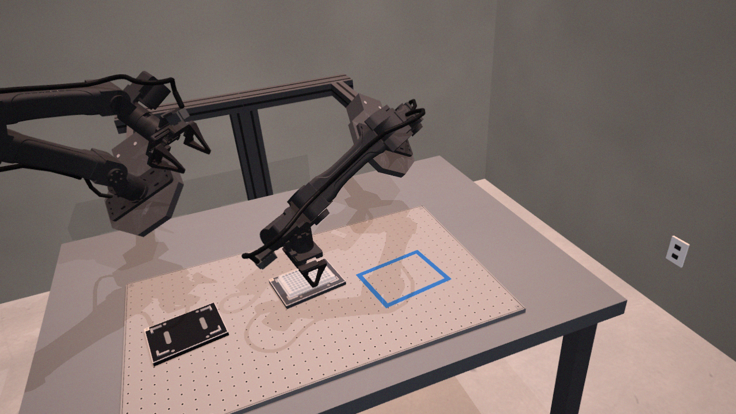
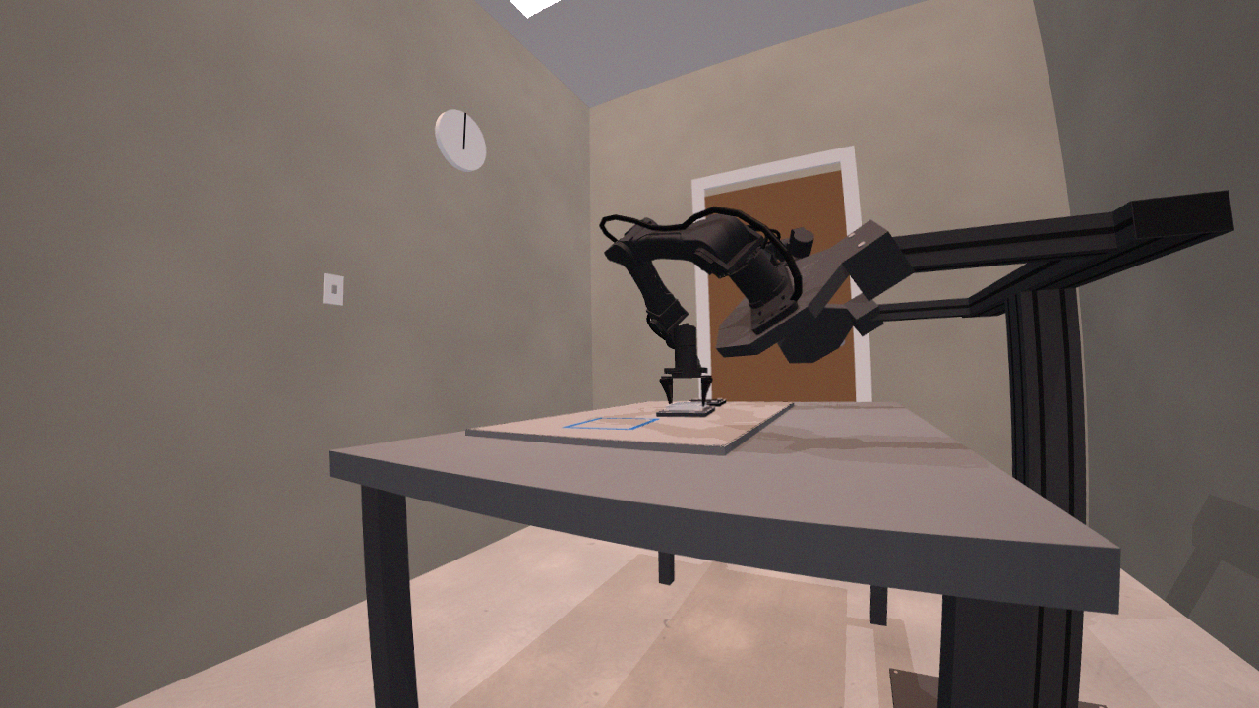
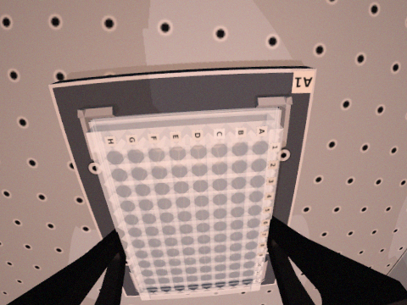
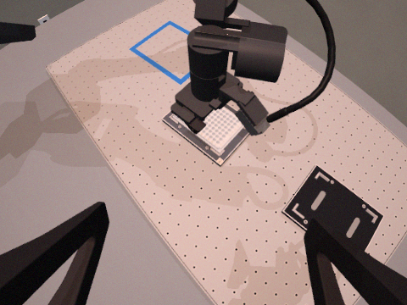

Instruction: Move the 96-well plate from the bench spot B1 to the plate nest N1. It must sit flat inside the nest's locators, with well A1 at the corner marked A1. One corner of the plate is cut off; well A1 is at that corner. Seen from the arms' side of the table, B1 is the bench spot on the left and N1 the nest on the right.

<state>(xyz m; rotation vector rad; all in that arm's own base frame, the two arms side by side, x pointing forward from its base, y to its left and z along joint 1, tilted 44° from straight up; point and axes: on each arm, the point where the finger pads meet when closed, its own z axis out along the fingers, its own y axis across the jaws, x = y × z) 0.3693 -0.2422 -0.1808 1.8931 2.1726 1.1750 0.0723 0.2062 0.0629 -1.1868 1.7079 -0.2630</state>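
Right now the 96-well plate is 1 cm below my left hand.
Now: the 96-well plate 310 mm below my right hand, 190 mm to the left of it and 160 mm ahead of it.
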